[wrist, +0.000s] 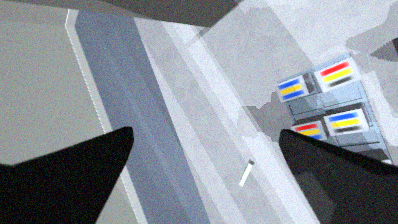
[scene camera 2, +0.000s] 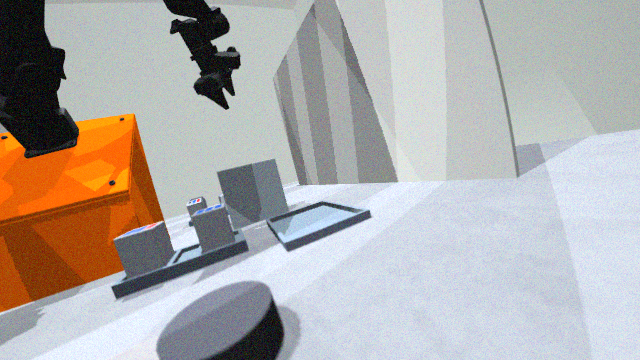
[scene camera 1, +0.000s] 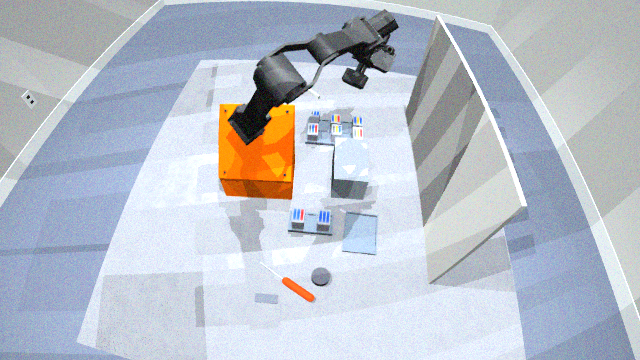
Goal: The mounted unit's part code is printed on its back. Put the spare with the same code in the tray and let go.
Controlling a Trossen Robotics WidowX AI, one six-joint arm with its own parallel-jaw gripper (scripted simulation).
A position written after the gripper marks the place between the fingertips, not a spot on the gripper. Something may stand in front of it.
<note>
The gripper (scene camera 2: pixel 230 102) is open, holding nothing. Also in view: a shallow tray (scene camera 2: pixel 297 228), a tall wall panel (scene camera 2: pixel 364 98), a rack (scene camera 2: pixel 188 259) and a mounted grey unit (scene camera 2: pixel 253 192).
The gripper shows as well in the wrist view (wrist: pixel 206 135) and in scene camera 1 (scene camera 1: pixel 371 66). The shallow tray shows as well in scene camera 1 (scene camera 1: pixel 360 235). The tall wall panel is seen too in scene camera 1 (scene camera 1: pixel 469 190).
</note>
